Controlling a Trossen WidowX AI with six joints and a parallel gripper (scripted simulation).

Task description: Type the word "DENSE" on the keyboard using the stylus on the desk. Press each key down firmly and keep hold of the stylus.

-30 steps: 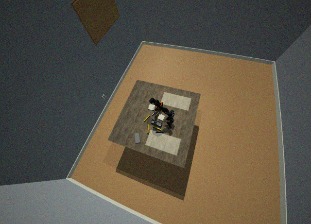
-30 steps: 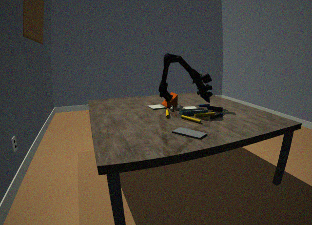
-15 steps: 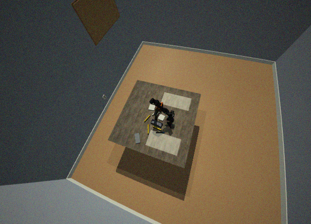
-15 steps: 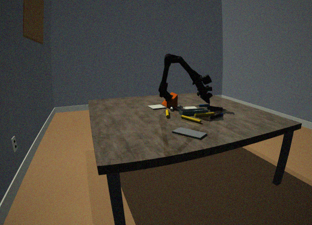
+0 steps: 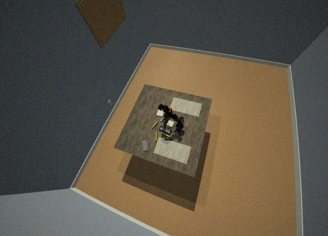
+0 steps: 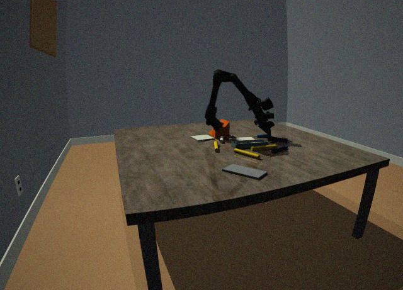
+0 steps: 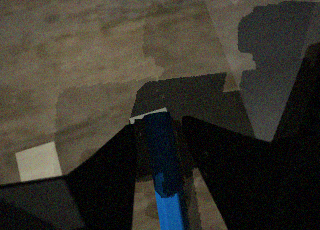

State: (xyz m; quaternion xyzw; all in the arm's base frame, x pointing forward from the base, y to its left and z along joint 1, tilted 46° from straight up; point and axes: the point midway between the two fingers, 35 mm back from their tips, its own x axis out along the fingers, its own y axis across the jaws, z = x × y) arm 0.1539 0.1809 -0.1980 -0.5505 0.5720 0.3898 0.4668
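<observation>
Right now the blue stylus is 10 mm behind my gripper tip, 70 mm to the right of it and 10 mm below it. Round my gripper tip: blue-capped pen 290 mm ahead, 90 mm to the right, 10 mm below; then grey slab 510 mm ahead, 430 mm to the right, 10 mm below; then yellow marker 140 mm ahead, 410 mm to the right, 10 mm below.
</observation>
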